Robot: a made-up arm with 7 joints.
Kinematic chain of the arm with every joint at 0, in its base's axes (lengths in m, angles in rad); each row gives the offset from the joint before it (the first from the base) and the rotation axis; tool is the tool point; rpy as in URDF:
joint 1: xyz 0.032 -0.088 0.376 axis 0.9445 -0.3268 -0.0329
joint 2: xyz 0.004 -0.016 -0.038 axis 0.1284 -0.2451 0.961
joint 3: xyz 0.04 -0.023 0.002 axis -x
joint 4: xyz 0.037 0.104 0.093 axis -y
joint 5: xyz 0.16 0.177 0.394 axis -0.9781 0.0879 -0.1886
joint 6: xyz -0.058 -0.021 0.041 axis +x
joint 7: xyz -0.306 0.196 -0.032 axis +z
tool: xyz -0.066 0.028 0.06 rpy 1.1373 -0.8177 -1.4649
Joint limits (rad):
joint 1: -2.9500..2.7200
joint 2: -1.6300..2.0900
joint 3: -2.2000..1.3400
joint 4: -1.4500..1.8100
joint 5: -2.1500..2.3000
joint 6: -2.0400..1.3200
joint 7: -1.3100..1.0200
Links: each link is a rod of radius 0.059 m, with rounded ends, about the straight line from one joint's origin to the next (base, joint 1, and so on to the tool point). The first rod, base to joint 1, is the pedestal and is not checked.
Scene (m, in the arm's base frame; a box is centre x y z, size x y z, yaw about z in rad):
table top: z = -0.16
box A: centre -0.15 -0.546 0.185 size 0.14 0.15 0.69 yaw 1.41
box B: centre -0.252 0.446 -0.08 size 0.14 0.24 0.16 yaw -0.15
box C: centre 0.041 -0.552 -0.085 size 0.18 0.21 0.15 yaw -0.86
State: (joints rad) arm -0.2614 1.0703 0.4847 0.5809 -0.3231 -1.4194 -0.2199
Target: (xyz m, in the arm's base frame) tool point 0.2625 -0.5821 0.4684
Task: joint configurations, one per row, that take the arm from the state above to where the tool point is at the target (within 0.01 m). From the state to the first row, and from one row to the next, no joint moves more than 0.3 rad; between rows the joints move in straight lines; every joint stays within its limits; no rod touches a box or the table.
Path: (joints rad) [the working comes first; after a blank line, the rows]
Joints at the target: -2.3101 -1.2867 1.2305 -0.9716 -0.2976 -1.4651 -0.3790
Straight joint move there: touches box C, the table top.

1: -0.4213 0.7743 0.5657 0.2908 -0.2769 -1.4508 -0.2285
2: -0.5812 0.4782 0.6467 0.0006 -0.2306 -1.4821 -0.2372
3: -0.7411 0.1822 0.7277 -0.2895 -0.1844 -1.5135 -0.2458
4: -0.9010 -0.1139 0.8088 -0.5796 -0.1382 -1.5448 -0.2545
5: -1.0609 -0.4099 0.8898 -0.8697 -0.0920 -1.5762 -0.2631
6: -1.2208 -0.7060 0.9708 -1.1599 -0.0457 -1.6075 -0.2717
7: -1.3807 -1.0020 1.0518 -1.4500 0.0005 -1.6389 -0.2804
8: -1.6131 -1.0732 1.0965 -1.3304 -0.0740 -1.5955 -0.3050
9: -1.8454 -1.1443 1.1412 -1.2108 -0.1486 -1.5520 -0.3297
10: -2.0778 -1.2155 1.1858 -1.0912 -0.2231 -1.5086 -0.3543
11: -2.3101 -1.2867 1.2305 -0.9716 -0.2976 -1.4651 -0.3790

